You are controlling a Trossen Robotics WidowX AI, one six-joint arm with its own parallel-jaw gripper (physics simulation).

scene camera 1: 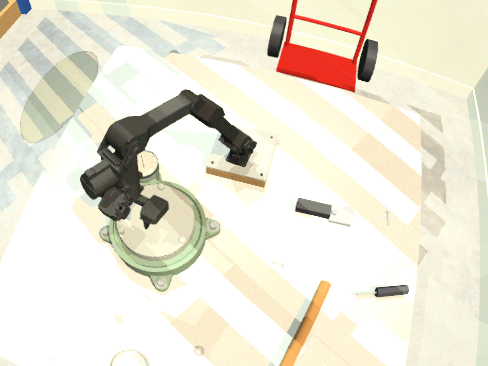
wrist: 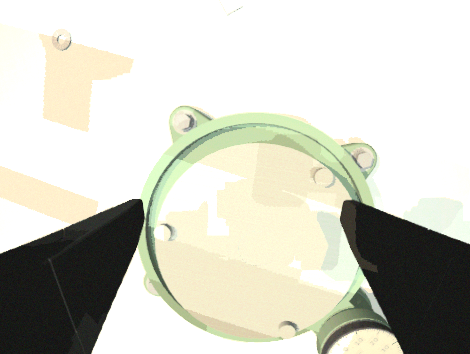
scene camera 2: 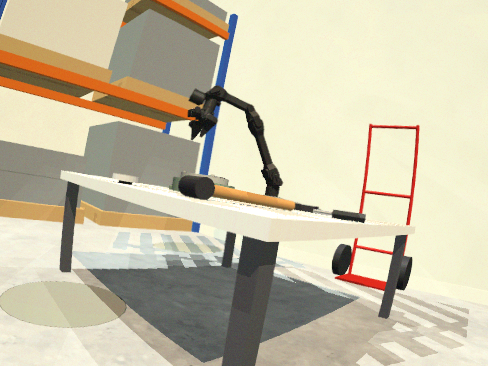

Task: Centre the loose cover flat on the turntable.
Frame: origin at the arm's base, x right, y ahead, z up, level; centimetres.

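Seen in the pictures: gripper, fingertip midpoint: point(scene camera 1: 132, 220) point(wrist: 243, 209) point(scene camera 2: 196, 138); arm's base at its link origin: point(scene camera 1: 238, 156).
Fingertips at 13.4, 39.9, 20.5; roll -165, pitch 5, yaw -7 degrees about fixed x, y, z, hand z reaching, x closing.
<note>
Offsets run from my fingertips to a thing's top centre, as dx, dy, dz. "*": to the spot under its first point.
The cover, seen as a pale round disc {+0.1, -8.4, -15.0} point(scene camera 1: 165, 235) point(scene camera 2: 219, 180) point(wrist: 260, 240) with small round studs, lies within the green rim of the turntable {* -6.8, +3.5, -18.5} point(scene camera 1: 160, 268) point(wrist: 260, 119). In the wrist view a wider green band shows beyond the disc's upper edge than at its lower edge. I cannot tell whether the disc lies fully flat. My gripper point(scene camera 1: 134, 222) point(scene camera 2: 198, 136) point(wrist: 243, 209) is open and empty, high above the disc. Its fingertips stand over opposite sides of the rim in the wrist view. In scene camera 1 the arm hides the disc's upper left part.
A round dial {* +9.8, -22.9, -14.4} point(scene camera 1: 146, 164) point(wrist: 367, 340) adjoins the turntable. A mallet {-49.0, +9.4, -18.4} point(scene camera 1: 305, 325) point(scene camera 2: 252, 196), a scraper {-44.4, -33.3, -21.6} point(scene camera 1: 314, 207) and a screwdriver {-69.5, -13.5, -21.7} point(scene camera 1: 392, 291) point(scene camera 2: 348, 215) lie on the table. A washer {-24.6, +20.6, -24.4} point(scene camera 1: 199, 350) point(wrist: 62, 39) and a pale round object {-9.3, +33.8, -21.4} point(scene camera 1: 129, 360) point(scene camera 2: 125, 178) are also there.
</note>
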